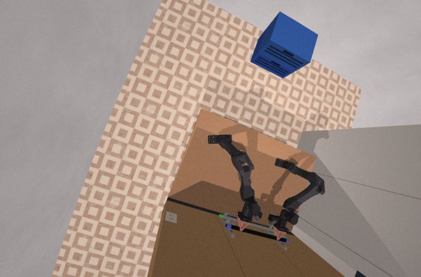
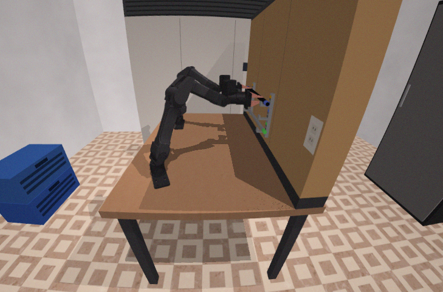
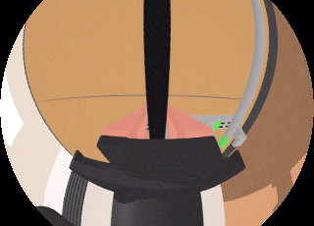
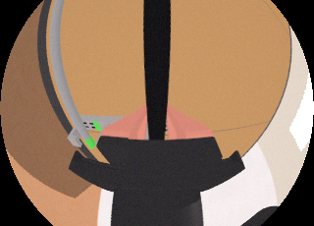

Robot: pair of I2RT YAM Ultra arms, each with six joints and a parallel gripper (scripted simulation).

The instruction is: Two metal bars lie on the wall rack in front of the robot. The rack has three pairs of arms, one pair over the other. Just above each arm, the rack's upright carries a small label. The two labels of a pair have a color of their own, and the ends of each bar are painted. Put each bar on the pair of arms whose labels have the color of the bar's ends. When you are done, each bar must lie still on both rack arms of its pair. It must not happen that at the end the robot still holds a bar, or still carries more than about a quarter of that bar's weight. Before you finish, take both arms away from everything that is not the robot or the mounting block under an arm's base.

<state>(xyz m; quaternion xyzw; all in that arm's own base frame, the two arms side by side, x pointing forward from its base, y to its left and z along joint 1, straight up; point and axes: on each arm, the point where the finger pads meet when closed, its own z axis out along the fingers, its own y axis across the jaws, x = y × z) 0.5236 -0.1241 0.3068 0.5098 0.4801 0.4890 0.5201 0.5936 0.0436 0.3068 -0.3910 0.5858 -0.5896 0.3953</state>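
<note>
The black bar lies 15 cm to the left of my right hand. Also, from my right hand: brown wall panel (12 cm above, 11 cm ahead, 10 cm to the left); black baseboard (28 cm below, 10 cm to the left, 5 cm ahead).
My left gripper is now 150 mm to the left of the black bar. From my left hand the other things lie so: brown wall panel 110 mm ahead, 200 mm to the right, 120 mm above; black baseboard 50 mm ahead, 200 mm to the right, 280 mm below.
</note>
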